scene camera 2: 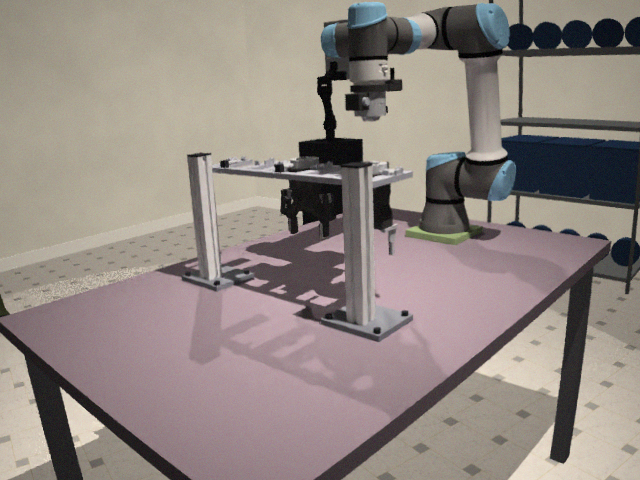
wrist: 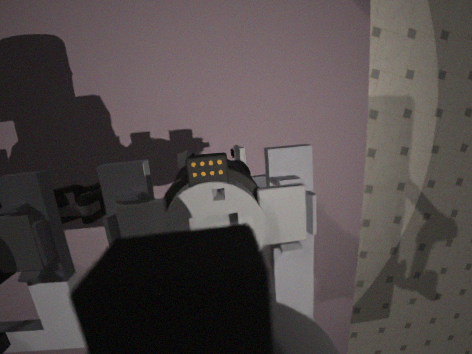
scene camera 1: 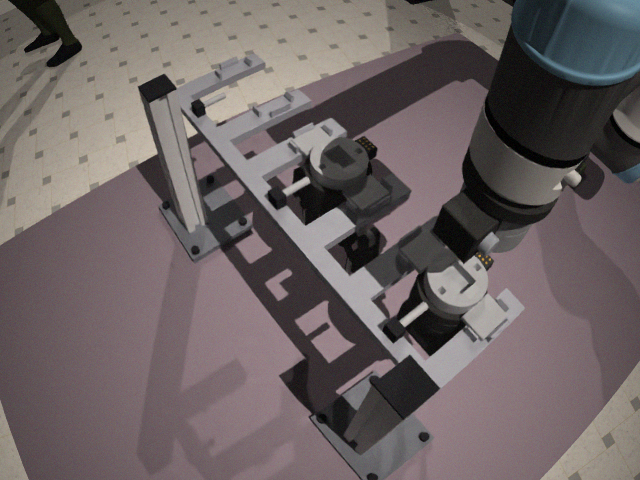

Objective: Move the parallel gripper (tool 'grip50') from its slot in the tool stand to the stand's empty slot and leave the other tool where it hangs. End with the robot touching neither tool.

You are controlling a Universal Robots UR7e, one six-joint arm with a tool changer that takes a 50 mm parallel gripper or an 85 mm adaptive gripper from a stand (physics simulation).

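Frame: origin at the arm's base, x right, y up, z back, level; centimetres.
Seen in the pictures: arm's base, link origin: [scene camera 2: 444,227].
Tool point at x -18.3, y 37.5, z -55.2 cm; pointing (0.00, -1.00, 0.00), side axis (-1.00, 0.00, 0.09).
Offsets run from my tool point to a thing's top centre. "spot": to the spot under its first point.
The parallel gripper [scene camera 1: 438,298] [scene camera 2: 391,240] [wrist: 237,200] hangs in the stand's near end slot, its pale round coupling plate facing up. In the wrist view the plate is partly hidden by a black block on the wrist. The arm's bare coupler [scene camera 1: 509,240] [scene camera 2: 373,109] is above the stand, clear of this tool with a gap, and carries no gripper. The other tool @(dx +18.0, dy -9.5, dz -1.2 cm) [scene camera 1: 356,165] [scene camera 2: 324,206], with black linkage fingers, hangs in the middle slot. The empty slot lies at the stand's far end, beside a bare prong @(spot: dx +29.4, dy -11.3, dz -7.3 cm) [scene camera 1: 245,126].
The tool stand's rail @(spot: dx +11.8, dy -11.3, dz -9.1 cm) [scene camera 1: 310,238] runs between two upright posts [scene camera 1: 175,165] [scene camera 2: 359,242] bolted on plates. A black box [scene camera 2: 330,149] with a jointed stalk shows behind the stand. A shelf unit [scene camera 2: 568,52] stands behind the arm. A person's feet [scene camera 1: 64,51] are on the floor.
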